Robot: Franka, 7 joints.
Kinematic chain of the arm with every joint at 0, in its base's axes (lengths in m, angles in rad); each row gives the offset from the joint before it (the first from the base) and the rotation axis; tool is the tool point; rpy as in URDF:
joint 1: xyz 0 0 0.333 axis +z
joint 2: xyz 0 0 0 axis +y
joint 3: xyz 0 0 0.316 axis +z
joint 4: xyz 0.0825 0 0 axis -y
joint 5: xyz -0.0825 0 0.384 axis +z
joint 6: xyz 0 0 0 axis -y
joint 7: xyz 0.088 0 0 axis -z
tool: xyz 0 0 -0.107 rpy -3.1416 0 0
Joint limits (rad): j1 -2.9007..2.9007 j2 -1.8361..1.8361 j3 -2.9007..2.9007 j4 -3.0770..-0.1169 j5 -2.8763..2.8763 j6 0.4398..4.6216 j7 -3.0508..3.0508
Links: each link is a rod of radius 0.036 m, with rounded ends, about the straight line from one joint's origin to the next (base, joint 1, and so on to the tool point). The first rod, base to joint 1, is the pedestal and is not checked.
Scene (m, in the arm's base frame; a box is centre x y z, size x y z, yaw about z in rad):
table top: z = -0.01
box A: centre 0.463 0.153 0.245 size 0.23 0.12 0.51 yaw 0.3
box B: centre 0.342 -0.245 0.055 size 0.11 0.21 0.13 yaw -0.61
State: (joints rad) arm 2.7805 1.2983 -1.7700 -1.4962 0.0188 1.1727 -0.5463
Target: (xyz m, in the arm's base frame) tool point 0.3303 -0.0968 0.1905
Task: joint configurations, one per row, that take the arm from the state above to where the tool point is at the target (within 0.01 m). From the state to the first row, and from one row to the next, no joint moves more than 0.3 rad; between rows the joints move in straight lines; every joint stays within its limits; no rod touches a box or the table.
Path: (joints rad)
1: 2.5992 1.0147 -1.9391 -1.6181 0.0010 1.1925 -0.4292
2: 2.4179 0.7311 -2.1083 -1.7400 -0.0168 1.2122 -0.3122
3: 2.2366 0.4476 -2.2774 -1.8619 -0.0346 1.2320 -0.1951
4: 2.2582 0.2030 -2.3757 -2.0504 -0.0840 1.3288 -0.3122
5: 2.2799 -0.0415 -2.4740 -2.2389 -0.1335 1.4256 -0.4292
6: 2.3016 -0.2860 -2.5723 -2.4273 -0.1829 1.5225 -0.5463

